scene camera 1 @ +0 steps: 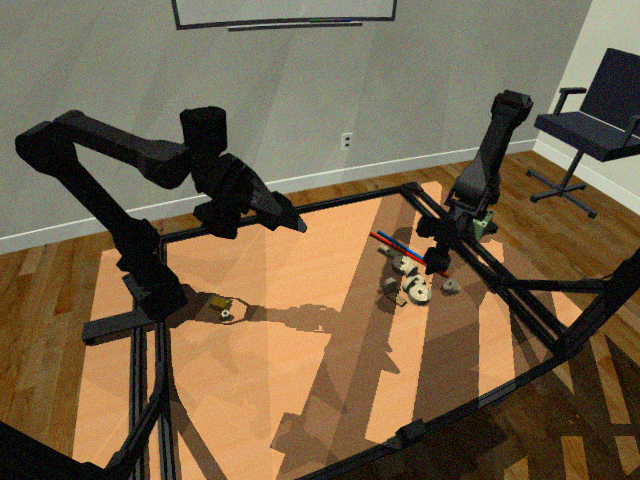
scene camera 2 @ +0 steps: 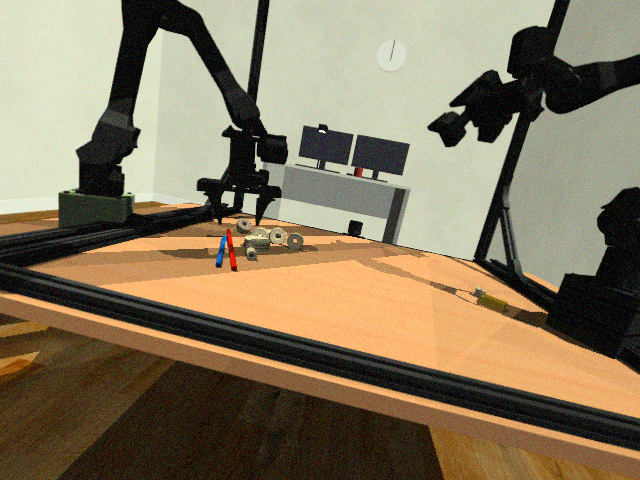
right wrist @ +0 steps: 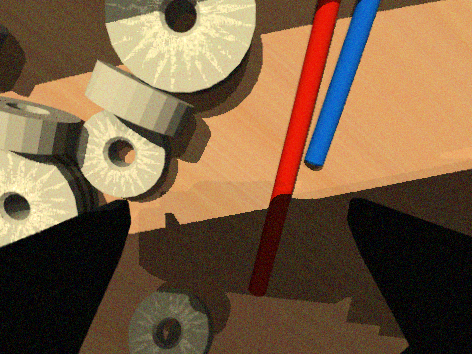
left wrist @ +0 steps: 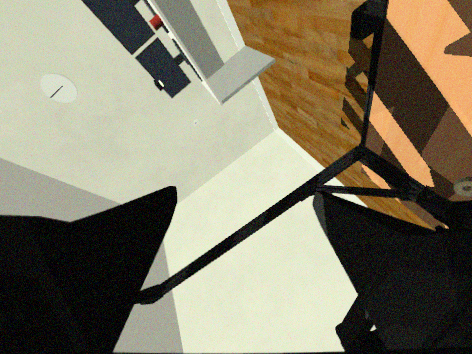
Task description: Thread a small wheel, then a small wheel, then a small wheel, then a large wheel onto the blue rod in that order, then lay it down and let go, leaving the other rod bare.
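Places are measured from the left arm's base along level axes (x ahead, y left, z up), in millimetres.
Pixels of known places: left gripper, between the fingertips: (scene camera 1: 295, 222) (scene camera 2: 439, 116) (left wrist: 246, 195); right gripper, between the fingertips: (scene camera 2: 239, 225) (right wrist: 240, 210); left arm's base, origin of its link: (scene camera 1: 148, 276) (scene camera 2: 616, 285); right arm's base, origin of its link: (scene camera 2: 100, 193).
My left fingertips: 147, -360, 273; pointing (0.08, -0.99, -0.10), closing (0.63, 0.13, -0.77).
Observation:
For each thing: its top centre in the pictures, then the offset to it from my left fingertips, as dx, dy, dz. "*": a spot on its surface instead.
- blue rod, centre of its top: (scene camera 2: 222, 246) (scene camera 1: 402, 244) +457, +22, -364
- bare red rod, centre of its top: (right wrist: 328, 13) (scene camera 2: 230, 243) (scene camera 1: 407, 252) +439, -8, -364
- large wheel, centre of its top: (right wrist: 179, 14) (scene camera 2: 257, 239) (scene camera 1: 402, 262) +381, -23, -352
- edge, a spot on its surface: (right wrist: 140, 102) * +377, -58, -334
- yellow-green block, centre of its top: (scene camera 2: 494, 299) (scene camera 1: 219, 301) -45, +243, -358
- small whitish ring-like piece, centre of its top: (scene camera 2: 481, 289) (scene camera 1: 225, 313) -55, +202, -356
The blue rod (scene camera 1: 395, 241) (scene camera 2: 221, 251) (right wrist: 335, 95) lies bare on the table, beside the bare red rod (scene camera 2: 231, 253) (right wrist: 300, 115). My right gripper (scene camera 2: 239, 223) (right wrist: 240, 210) is open and empty above the table by the rods' ends; the red rod's end lies between its fingers in the right wrist view. Several pale wheels of different sizes lie crowded beside the rods, including a large wheel (right wrist: 200, 60), a wheel tilted on edge (right wrist: 140, 102) and a small wheel (right wrist: 125, 180). Another small wheel (scene camera 1: 450, 286) (right wrist: 150, 330) lies apart. My left gripper (left wrist: 246, 195) is open and empty, raised high.
A yellow-green block (scene camera 1: 220, 302) (scene camera 2: 492, 303) and a small whitish ring-like piece (scene camera 1: 225, 317) (scene camera 2: 479, 292) lie near the left arm's base. Black frame rails (scene camera 2: 310, 349) run along the table edges. A green block (scene camera 2: 95, 209) sits under the right arm's base.

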